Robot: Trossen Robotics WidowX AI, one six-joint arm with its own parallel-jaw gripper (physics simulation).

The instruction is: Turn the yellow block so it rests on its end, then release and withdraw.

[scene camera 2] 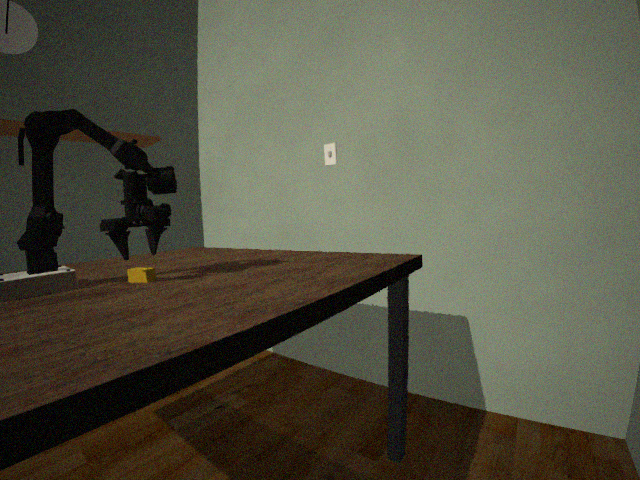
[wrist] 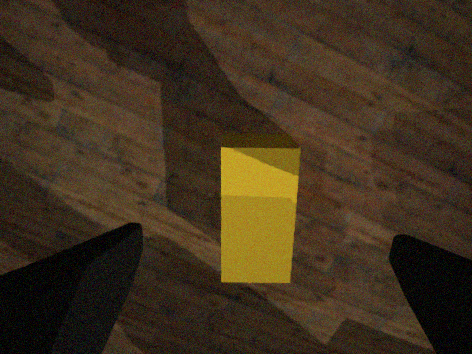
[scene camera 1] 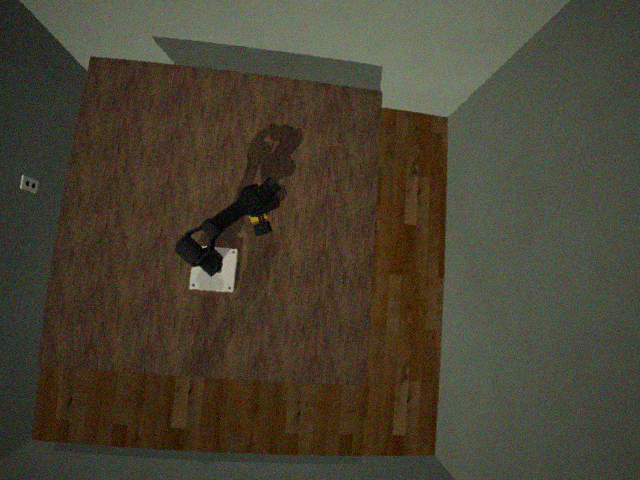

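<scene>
The yellow block (scene camera 1: 257, 219) (scene camera 2: 141, 274) (wrist: 257, 240) lies flat on a long side on the wooden table (scene camera 1: 310, 284) (scene camera 2: 248, 299). In scene camera 1 the arm partly covers it. My gripper (scene camera 2: 140, 256) (wrist: 268, 241) is open and empty, pointing down, with its fingertips a little above the block. In the wrist view the block shows between the two fingers, nearer the left one, and its long side runs up and down the view. Its far end face shows dark, and a shadow crosses its upper face.
The arm's pale base plate (scene camera 1: 227, 279) (scene camera 2: 41, 281) sits on the table, left of the block in scene camera 2. The arm's dark shadow falls on the table beyond the block. A black table edge (scene camera 2: 310, 315) runs along the near side in scene camera 2.
</scene>
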